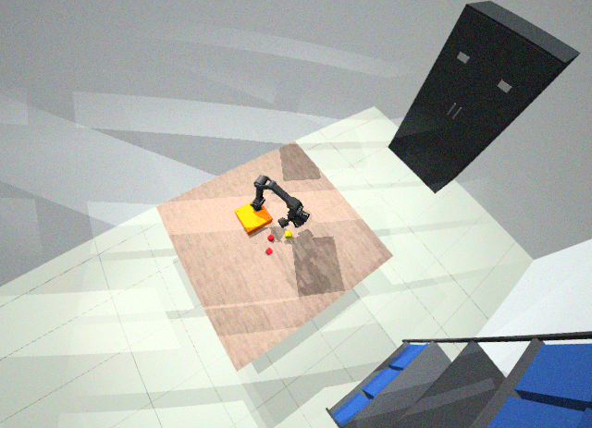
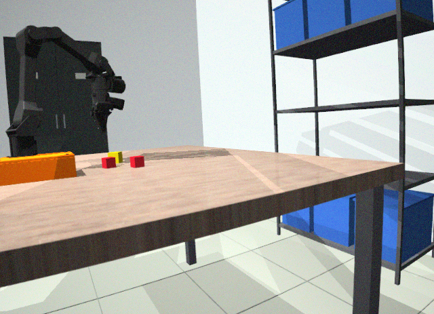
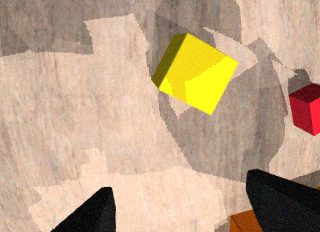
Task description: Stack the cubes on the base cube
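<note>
My gripper tip is now 4 cm short of the yellow base cube, 3 cm to the left of it and 9 cm above it. Round my gripper tip: red cube (10 cm ahead, 20 cm to the right, 10 cm below).
</note>
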